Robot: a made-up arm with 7 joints.
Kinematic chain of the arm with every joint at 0, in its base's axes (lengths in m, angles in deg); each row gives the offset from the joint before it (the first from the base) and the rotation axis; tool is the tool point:
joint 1: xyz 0 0 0.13 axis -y
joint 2: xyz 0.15 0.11 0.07 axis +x
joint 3: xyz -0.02 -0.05 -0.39 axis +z
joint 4: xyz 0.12 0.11 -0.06 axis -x
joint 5: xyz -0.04 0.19 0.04 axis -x
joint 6: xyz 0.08 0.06 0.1 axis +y
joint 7: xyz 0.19 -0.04 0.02 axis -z
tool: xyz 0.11 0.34 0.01
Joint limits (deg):
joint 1: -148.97..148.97
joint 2: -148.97..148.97
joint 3: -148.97..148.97
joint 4: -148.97..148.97
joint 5: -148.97..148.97
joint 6: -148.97..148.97
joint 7: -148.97..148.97
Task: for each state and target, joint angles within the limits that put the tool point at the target. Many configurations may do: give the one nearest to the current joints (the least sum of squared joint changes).
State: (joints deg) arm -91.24 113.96 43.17 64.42 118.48 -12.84 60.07
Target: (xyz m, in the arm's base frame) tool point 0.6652 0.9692 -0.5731
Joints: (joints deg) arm -101.61 110.56 30.90 69.64 111.18 -36.07 65.55
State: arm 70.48 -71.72 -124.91 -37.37 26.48 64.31 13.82
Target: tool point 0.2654 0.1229 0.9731
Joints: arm 26.65 -111.86 -104.61 -46.85 9.60 60.77 2.80
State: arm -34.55 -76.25 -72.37 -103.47 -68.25 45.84 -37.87
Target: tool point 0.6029 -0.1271 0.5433
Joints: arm -49.30 -103.89 -49.52 -119.04 -73.73 32.41 -11.38
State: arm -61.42 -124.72 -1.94 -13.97 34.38 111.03 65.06
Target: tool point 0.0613 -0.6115 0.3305
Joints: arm -49.61 -117.69 12.47 -17.33 25.67 131.64 58.35
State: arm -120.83 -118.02 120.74 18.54 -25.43 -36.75 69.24
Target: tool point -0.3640 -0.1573 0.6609
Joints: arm -103.53 -90.41 96.67 30.86 -10.67 -18.71 59.83
